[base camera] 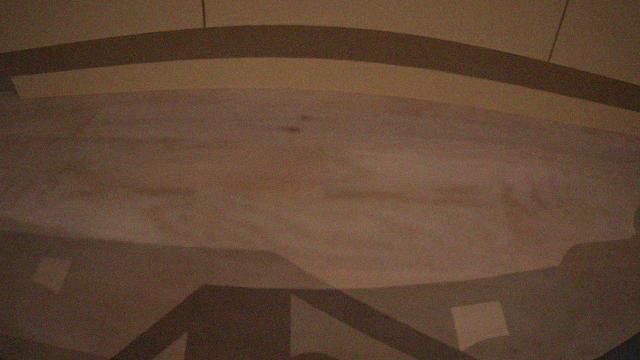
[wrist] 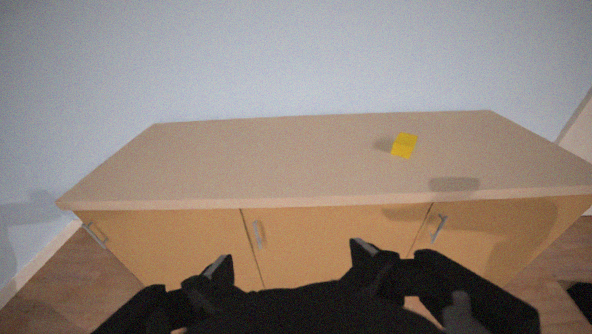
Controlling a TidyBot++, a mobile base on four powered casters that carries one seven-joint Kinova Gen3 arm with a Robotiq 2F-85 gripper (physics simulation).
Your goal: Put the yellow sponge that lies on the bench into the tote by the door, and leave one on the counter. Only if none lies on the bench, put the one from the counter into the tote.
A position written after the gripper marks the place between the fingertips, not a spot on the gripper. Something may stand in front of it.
Note:
In view: the gripper (wrist: 292, 260) and a tan counter cabinet (wrist: 283, 195).

